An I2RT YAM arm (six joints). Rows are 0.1 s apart.
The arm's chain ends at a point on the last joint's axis. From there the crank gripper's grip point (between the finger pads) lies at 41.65 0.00 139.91 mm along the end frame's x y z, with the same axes.
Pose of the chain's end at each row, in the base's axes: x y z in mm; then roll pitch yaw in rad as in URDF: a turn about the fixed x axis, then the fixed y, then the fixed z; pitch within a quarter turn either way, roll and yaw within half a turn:
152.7 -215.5 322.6 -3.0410 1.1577 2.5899
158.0 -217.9 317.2 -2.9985 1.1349 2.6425
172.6 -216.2 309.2 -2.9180 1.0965 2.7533
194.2 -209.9 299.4 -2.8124 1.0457 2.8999
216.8 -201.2 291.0 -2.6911 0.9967 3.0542
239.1 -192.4 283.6 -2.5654 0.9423 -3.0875
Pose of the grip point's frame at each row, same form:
239.7 -285.5 228.6 -3.0410 1.1577 2.5899
243.2 -287.1 221.0 -2.9985 1.1349 2.6425
255.6 -283.7 209.8 -2.9180 1.0965 2.7533
274.3 -276.2 197.0 -2.8124 1.0457 2.8999
294.3 -269.1 187.6 -2.6911 0.9967 3.0542
313.5 -264.7 180.9 -2.5654 0.9423 -3.0875

